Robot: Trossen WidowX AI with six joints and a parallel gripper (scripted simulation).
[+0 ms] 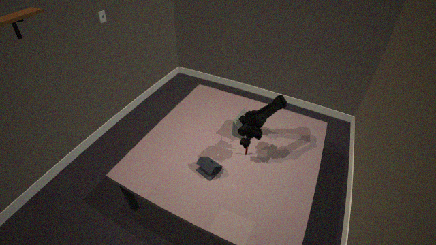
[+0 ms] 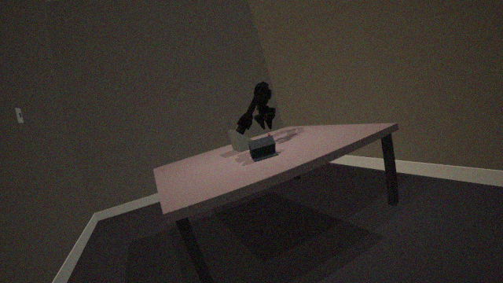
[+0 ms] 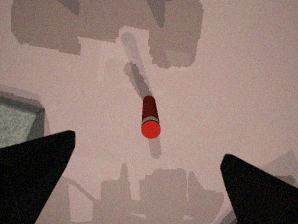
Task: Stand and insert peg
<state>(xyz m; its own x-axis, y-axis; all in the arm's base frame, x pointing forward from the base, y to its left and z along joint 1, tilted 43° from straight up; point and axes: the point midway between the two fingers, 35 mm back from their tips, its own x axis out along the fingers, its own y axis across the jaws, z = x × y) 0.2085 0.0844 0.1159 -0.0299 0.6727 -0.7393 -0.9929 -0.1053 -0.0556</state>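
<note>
The red peg is 50 mm below my gripper tip. Round my gripper tip: sloped panel (250 mm ahead, 140 mm to the right, 60 mm below).
</note>
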